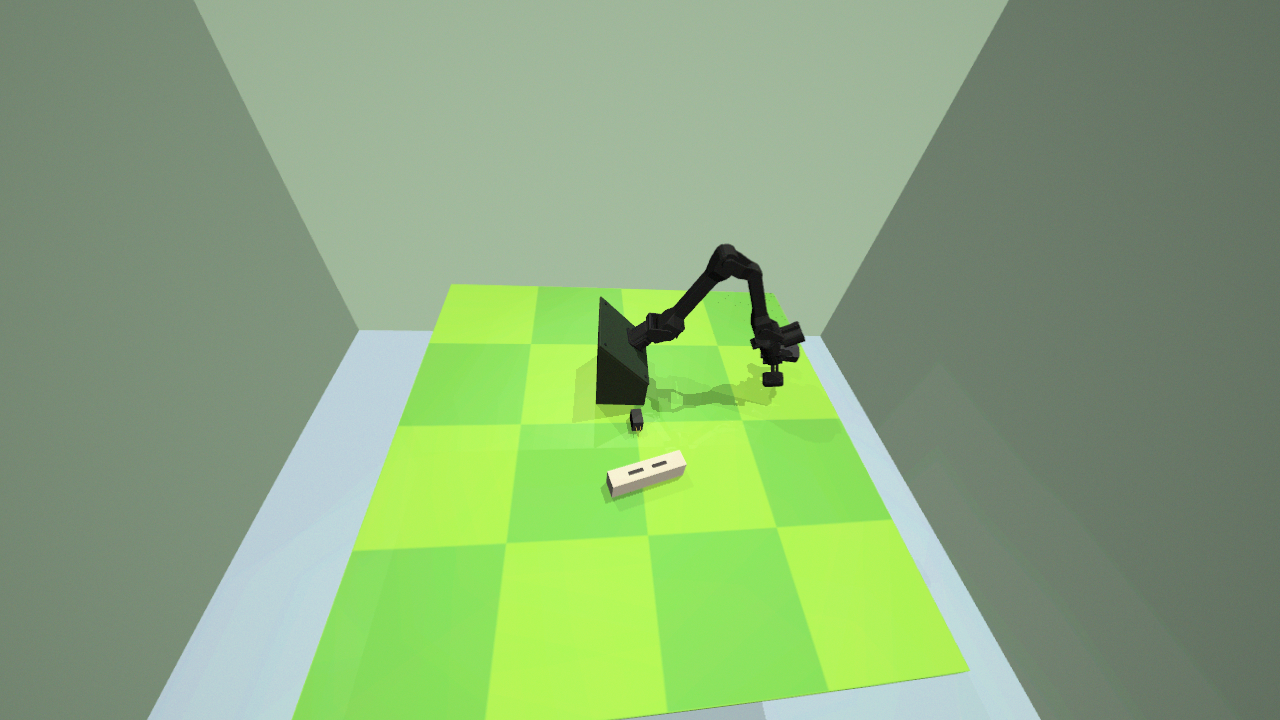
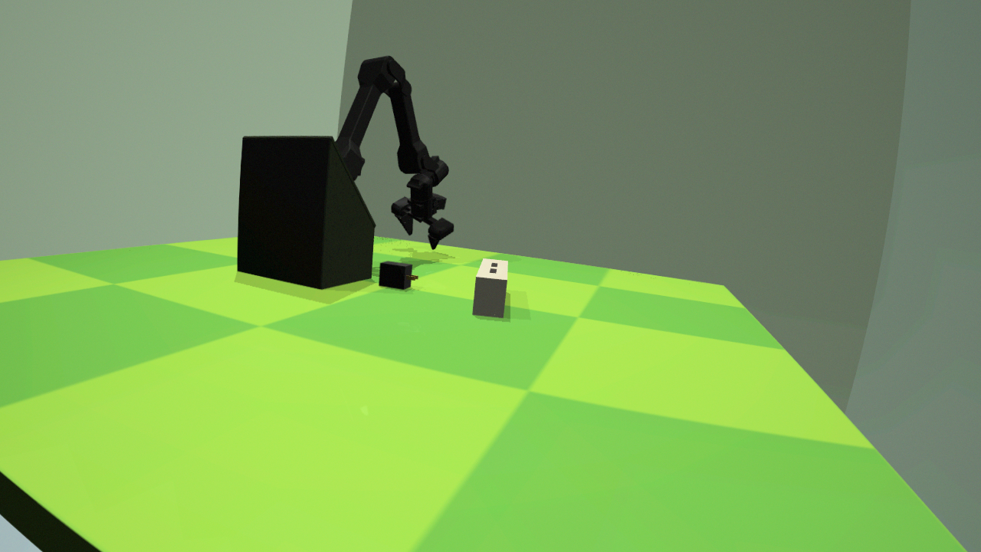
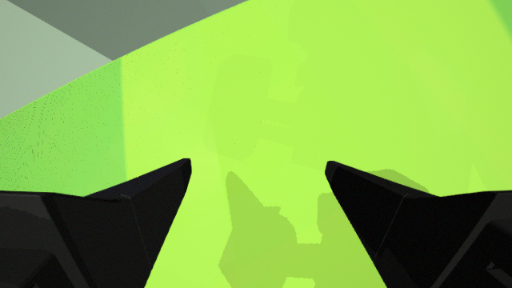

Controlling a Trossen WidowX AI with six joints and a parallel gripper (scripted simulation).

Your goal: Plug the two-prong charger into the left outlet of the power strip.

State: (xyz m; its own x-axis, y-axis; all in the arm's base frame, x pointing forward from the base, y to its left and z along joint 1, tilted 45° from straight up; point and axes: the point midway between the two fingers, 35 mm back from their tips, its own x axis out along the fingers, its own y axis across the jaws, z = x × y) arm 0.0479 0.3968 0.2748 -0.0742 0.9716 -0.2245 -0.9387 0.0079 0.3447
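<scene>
Right now my gripper tip is 19 cm short of the charger and 50 cm to the left of it.
</scene>
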